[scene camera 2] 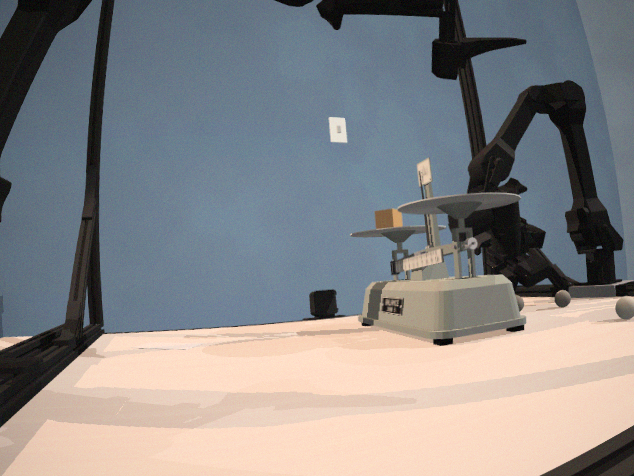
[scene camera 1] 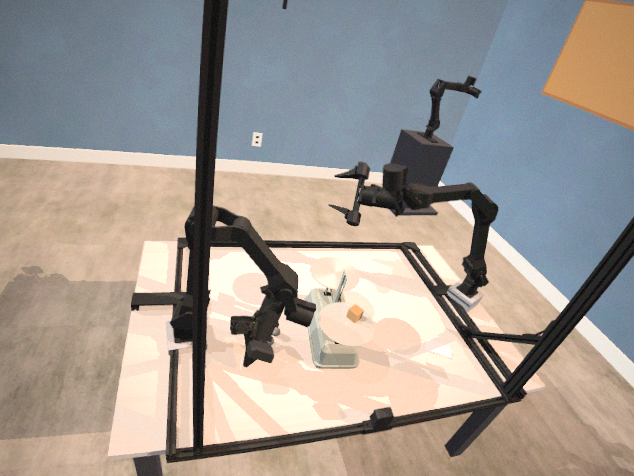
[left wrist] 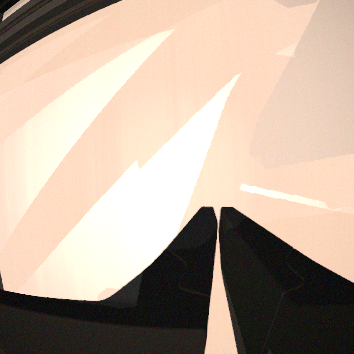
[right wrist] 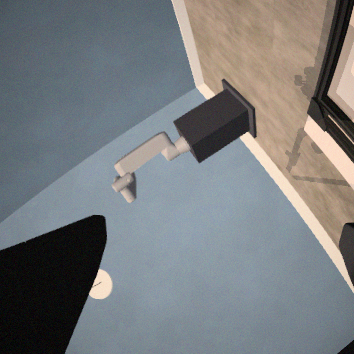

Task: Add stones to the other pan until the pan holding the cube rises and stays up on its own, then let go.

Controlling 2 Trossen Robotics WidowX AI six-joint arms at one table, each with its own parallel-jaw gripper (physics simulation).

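Where they show: left gripper, fingertip midpoint: (scene camera 1: 244, 366) (left wrist: 215, 218); right gripper, fingertip midpoint: (scene camera 1: 331, 190) (right wrist: 230, 233); left arm's base, link origin: (scene camera 2: 601, 283) (scene camera 1: 186, 332); right arm's base, link origin: (scene camera 1: 467, 290).
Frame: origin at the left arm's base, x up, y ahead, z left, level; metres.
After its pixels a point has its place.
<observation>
The orange cube (scene camera 1: 354, 313) @[x 0.151, y 0.406, z -0.145 m] (scene camera 2: 388, 218) @[x 0.139, y 0.426, z -0.122 m] sits on one pan (scene camera 1: 337, 332) @[x 0.123, y 0.350, z -0.174 m] (scene camera 2: 366, 233) @[x 0.121, y 0.443, z -0.159 m] of the grey-green balance (scene camera 1: 335, 357) @[x 0.022, y 0.368, z -0.179 m] (scene camera 2: 460, 307) @[x 0.017, y 0.473, z 0.062 m]; this pan is the lower one. The other pan (scene camera 1: 325, 271) @[x 0.134, y 0.406, z 0.045 m] (scene camera 2: 460, 201) @[x 0.132, y 0.459, z 0.061 m] is higher and bare on the side that shows. One grey stone (scene camera 1: 275, 331) @[x 0.002, y 0.241, z -0.043 m] shows beside the left arm; several stones (scene camera 2: 562, 298) @[x -0.006, y 0.192, z 0.022 m] lie on the table right of the balance in scene camera 2. My left gripper (scene camera 1: 249, 361) @[x -0.003, y 0.131, z -0.136 m] (left wrist: 215, 218) @[x -0.003, y 0.131, z -0.136 m] is shut and empty, low over the table; no stone shows in its wrist view. My right gripper (scene camera 1: 333, 190) @[x 0.326, y 0.445, z 0.196 m] (right wrist: 230, 233) @[x 0.326, y 0.445, z 0.196 m] is open and empty, high above the table's far edge.
A black frame (scene camera 1: 286, 441) @[x -0.028, y 0.184, z -0.336 m] runs around the table, with upright posts (scene camera 1: 204, 153) @[x 0.648, y -0.013, z -0.316 m] (scene camera 2: 93, 153) @[x 0.299, y 0.844, z -0.392 m]. A small black block (scene camera 1: 381, 417) @[x 0.031, y 0.401, z -0.374 m] (scene camera 2: 323, 303) @[x 0.009, y 0.423, z -0.352 m] is on the frame. A third arm on a dark pedestal (scene camera 1: 422, 156) (right wrist: 212, 125) stands beyond the table.
</observation>
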